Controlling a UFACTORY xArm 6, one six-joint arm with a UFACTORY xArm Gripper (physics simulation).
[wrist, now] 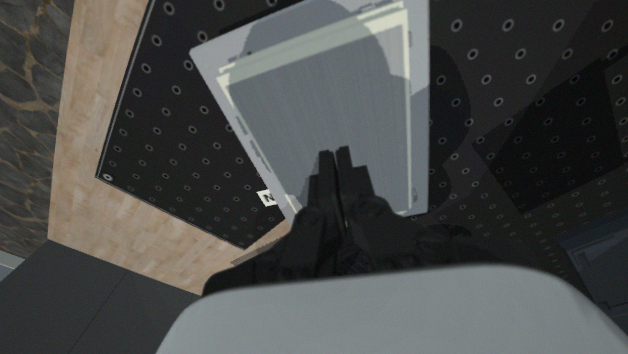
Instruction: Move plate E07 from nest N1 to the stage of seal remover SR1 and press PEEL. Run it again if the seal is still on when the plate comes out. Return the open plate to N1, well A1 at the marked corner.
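Frame: origin at the arm's base, x ahead, y up, z right, level; millimetres.
Where they show: gripper, fingertip midpoint: point(338, 169).
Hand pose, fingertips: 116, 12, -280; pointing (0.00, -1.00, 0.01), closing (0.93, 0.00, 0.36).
Observation:
Things, the pixels of their top centre, and the offset from my fingertips, as dx, dy, dz. "pt": a spot on its surface instead. Level surfaces: height alone.
- pale-edged plate at its top centre: point(338, 166) +1, +2, -3
- light grey nest at a spot on its surface: point(421, 150) pt +46, -24, +34
- white label at a spot on its surface: point(268, 197) pt -111, -75, +37
- wooden bench top at its surface level: dy -88
- dark bluish device at a spot on its surface: point(595, 270) pt +108, +30, +148
A pale-edged plate point(320, 110) with a flat grey, finely streaked top lies in a light grey nest point(421, 150) at the upper middle of the wrist view. No wells show on its top, and no plate name can be read. A white label point(268, 197) beside the nest shows the letter N; the rest is hidden. My gripper point(338, 169) is shut with nothing between its fingers. The fingers overlap the near part of the plate in the view and hide its near edge and near left corner. The seal remover's stage cannot be made out.
The nest stands on a black board with rows of holes point(167, 112). A wooden bench top point(75, 165) borders the board at the left and below. A dark bluish device point(595, 270) partly shows at the lower right. Dark shadows fall across the plate and board.

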